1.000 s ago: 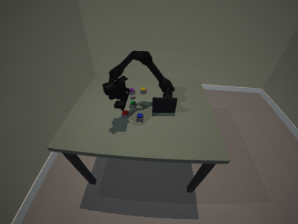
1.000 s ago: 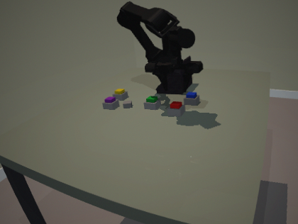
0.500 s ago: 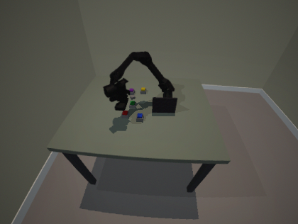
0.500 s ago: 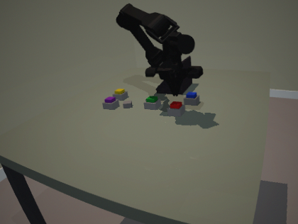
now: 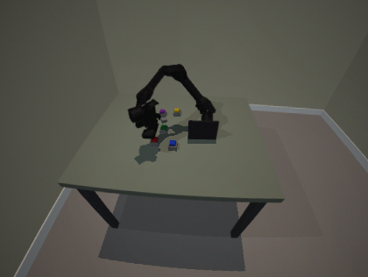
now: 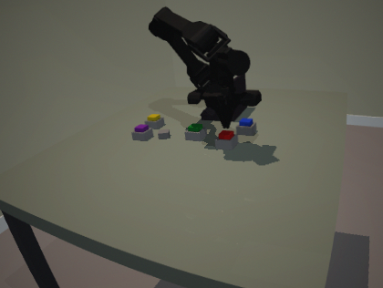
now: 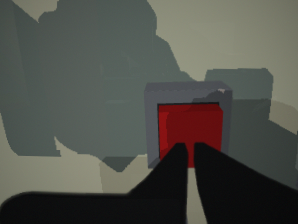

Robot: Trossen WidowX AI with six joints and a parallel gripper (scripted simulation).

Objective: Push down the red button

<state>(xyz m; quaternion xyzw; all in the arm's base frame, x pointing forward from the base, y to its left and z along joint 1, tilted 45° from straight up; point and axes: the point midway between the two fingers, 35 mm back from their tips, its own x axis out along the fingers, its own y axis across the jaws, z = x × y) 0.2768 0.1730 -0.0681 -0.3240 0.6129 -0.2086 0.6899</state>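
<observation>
The red button lies 20 mm below my gripper tip. The rest, counted from my gripper tip: small grey block 220 mm to the right, 40 mm below, 10 mm ahead; then green button 120 mm to the right, 20 mm below, 20 mm behind; then blue button 110 mm behind, 20 mm below, 10 mm to the left.
</observation>
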